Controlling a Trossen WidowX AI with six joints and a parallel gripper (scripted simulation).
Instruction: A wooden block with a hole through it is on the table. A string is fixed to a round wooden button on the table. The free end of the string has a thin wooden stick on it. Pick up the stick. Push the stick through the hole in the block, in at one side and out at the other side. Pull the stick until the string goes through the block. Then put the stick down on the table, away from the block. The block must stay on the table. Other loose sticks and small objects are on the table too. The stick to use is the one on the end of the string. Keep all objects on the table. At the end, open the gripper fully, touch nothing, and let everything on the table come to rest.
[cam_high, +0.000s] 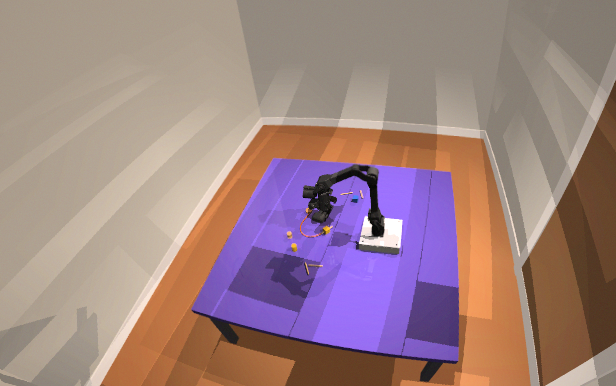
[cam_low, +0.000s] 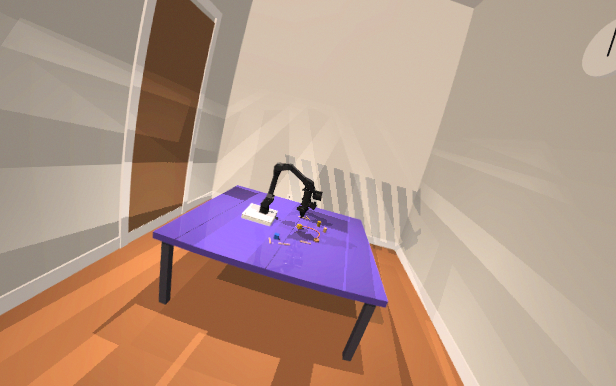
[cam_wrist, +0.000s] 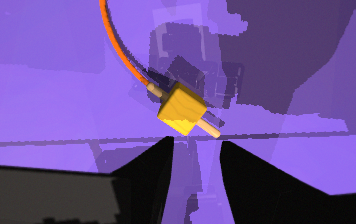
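Now: the yellow wooden block 1 cm to the left of my gripper tip and 8 cm below it. From my gripper tip the other things lie so: round button (15 cm ahead, 13 cm to the right, 9 cm below); then tan cylinder (19 cm ahead, 9 cm to the left, 8 cm below); then thin wooden stick (1 cm ahead, 2 cm to the left, 8 cm below).
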